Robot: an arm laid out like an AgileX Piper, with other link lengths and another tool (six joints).
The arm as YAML. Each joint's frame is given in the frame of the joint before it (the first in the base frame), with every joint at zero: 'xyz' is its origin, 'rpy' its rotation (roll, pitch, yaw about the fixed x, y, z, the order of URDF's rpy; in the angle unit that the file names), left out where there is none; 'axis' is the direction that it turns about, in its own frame. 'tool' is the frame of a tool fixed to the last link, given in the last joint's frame.
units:
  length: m
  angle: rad
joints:
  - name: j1
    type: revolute
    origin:
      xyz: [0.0, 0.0, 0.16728]
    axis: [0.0, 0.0, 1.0]
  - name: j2
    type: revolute
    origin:
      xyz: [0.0, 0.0, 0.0]
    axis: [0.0, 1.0, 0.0]
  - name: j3
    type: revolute
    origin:
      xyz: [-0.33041, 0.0, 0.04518]
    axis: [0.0, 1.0, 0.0]
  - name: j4
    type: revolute
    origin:
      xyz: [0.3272, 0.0, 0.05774]
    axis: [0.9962, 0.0, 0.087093]
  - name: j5
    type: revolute
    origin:
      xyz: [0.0, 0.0, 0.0]
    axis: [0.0, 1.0, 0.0]
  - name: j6
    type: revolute
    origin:
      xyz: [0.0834, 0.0, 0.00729]
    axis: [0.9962, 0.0, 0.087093]
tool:
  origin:
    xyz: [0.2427, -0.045, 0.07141]
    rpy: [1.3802, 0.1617, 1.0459]
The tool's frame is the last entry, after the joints.
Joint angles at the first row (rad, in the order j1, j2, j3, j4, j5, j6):
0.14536, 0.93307, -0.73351, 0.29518, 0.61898, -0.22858
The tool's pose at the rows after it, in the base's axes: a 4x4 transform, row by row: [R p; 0 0 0 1], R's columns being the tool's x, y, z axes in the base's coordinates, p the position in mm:
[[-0.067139 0.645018 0.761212 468.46], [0.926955 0.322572 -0.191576 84.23], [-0.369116 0.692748 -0.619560 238.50], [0 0 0 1]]
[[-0.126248 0.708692 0.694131 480.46], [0.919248 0.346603 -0.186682 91.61], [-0.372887 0.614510 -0.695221 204.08], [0 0 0 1]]
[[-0.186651 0.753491 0.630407 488.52], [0.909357 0.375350 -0.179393 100.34], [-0.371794 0.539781 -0.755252 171.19], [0 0 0 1]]
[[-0.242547 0.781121 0.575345 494.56], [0.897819 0.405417 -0.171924 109.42], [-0.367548 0.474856 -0.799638 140.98], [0 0 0 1]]
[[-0.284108 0.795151 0.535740 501.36], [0.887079 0.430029 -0.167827 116.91], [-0.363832 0.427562 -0.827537 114.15], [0 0 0 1]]
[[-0.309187 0.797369 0.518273 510.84], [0.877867 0.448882 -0.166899 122.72], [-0.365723 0.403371 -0.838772 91.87], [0 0 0 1]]
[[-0.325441 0.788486 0.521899 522.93], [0.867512 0.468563 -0.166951 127.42], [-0.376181 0.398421 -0.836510 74.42], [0 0 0 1]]
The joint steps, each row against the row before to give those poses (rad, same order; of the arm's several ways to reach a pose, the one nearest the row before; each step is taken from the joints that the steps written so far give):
-0.00001, 0.13564, -0.07285, 0.00025, 0.04956, -0.00357
0.00112, 0.12618, -0.06700, 0.00108, 0.05321, -0.00597
0.00524, 0.11289, -0.05803, 0.00248, 0.04546, -0.01219
0.00775, 0.09992, -0.04844, 0.00340, 0.03222, -0.01664
0.00781, 0.08629, -0.03586, 0.00352, 0.00871, -0.01746
0.00782, 0.07127, -0.02253, 0.00351, -0.01950, -0.01901
0.00746, 0.05824, -0.01379, 0.00294, -0.03933, -0.02573

